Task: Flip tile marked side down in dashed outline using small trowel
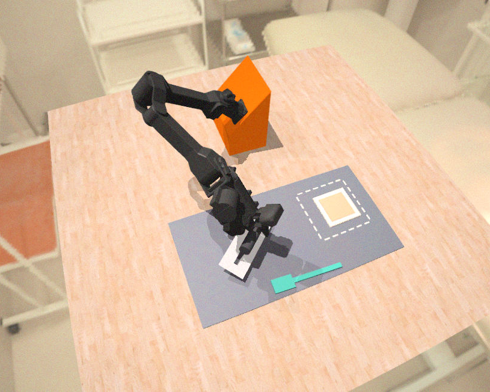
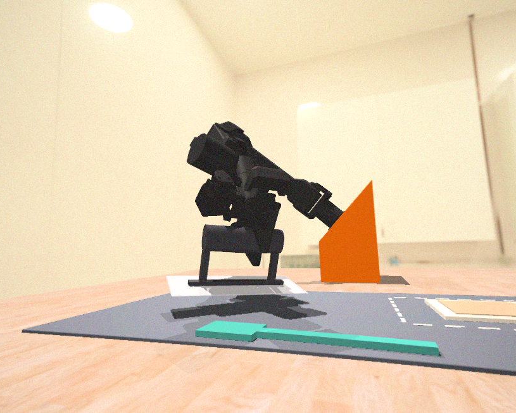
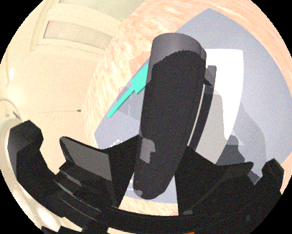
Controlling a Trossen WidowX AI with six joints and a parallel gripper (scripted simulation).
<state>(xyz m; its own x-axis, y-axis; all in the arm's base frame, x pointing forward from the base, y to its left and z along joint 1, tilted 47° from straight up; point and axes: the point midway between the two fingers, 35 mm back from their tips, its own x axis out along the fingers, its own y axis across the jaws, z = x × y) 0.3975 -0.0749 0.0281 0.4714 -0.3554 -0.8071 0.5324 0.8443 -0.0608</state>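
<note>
Now: gripper tip 20 mm to the left of the black-handled tool and 20 mm past it. Also, from my gripper tip: white tile: 280 mm to the left, 70 mm below, 60 mm behind; then grey mat: 90 mm below, 80 mm to the left, 10 mm behind; then teal trowel: 130 mm ahead, 70 mm to the left, 60 mm below.
</note>
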